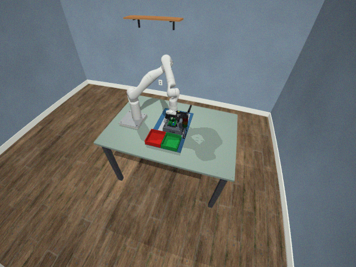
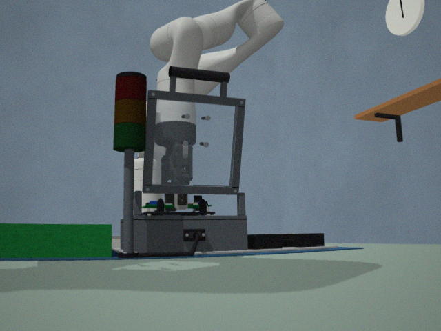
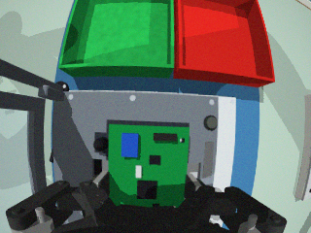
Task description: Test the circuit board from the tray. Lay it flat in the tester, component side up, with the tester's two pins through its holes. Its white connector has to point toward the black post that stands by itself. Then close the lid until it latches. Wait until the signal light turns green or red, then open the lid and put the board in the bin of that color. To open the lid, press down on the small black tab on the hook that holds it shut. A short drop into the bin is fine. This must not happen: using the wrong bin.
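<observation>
Now: hand right at the green circuit board. The rest, counted from my hand: red bin (60 mm behind, 220 mm to the right, 70 mm below); then green bin (90 mm ahead, 190 mm to the right, 70 mm below); then clear lid (120 mm ahead, 30 mm to the left, 100 mm above).
</observation>
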